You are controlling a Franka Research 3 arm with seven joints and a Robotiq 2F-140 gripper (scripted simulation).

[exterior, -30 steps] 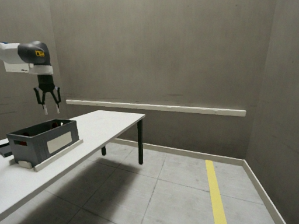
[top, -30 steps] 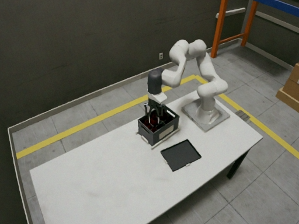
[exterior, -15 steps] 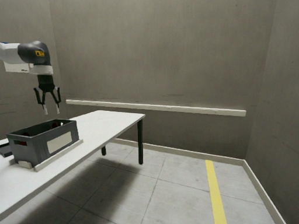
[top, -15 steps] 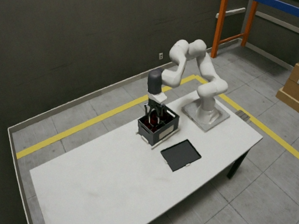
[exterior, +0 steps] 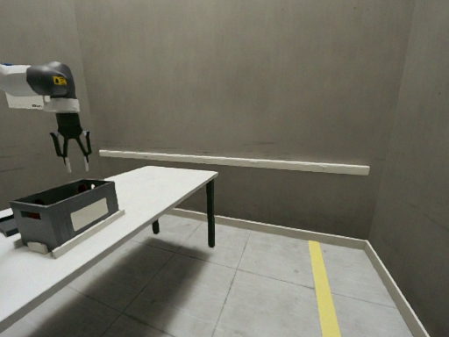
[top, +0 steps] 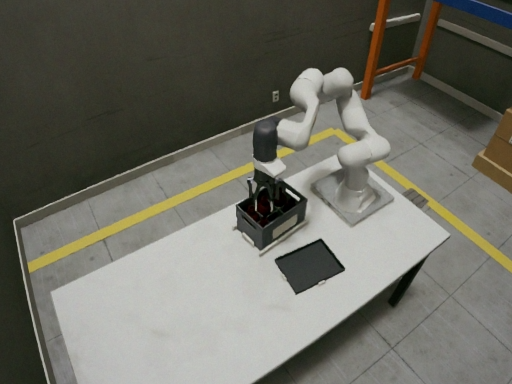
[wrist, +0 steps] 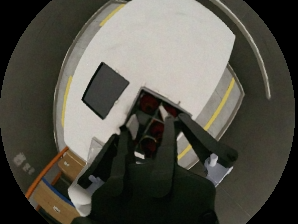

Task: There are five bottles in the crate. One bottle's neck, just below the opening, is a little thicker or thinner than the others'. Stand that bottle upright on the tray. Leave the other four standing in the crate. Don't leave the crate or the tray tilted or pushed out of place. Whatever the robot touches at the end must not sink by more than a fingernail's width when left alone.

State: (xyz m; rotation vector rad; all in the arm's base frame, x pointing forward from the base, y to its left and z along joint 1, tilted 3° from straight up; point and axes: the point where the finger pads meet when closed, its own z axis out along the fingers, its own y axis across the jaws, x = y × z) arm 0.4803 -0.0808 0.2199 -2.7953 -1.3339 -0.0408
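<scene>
My gripper is now 80 mm past the dark grey crate, 50 mm to the left of it and 170 mm above it. The rest, counted from my hand: flat black tray: 80 mm behind, 230 mm to the left, 240 mm below.
</scene>
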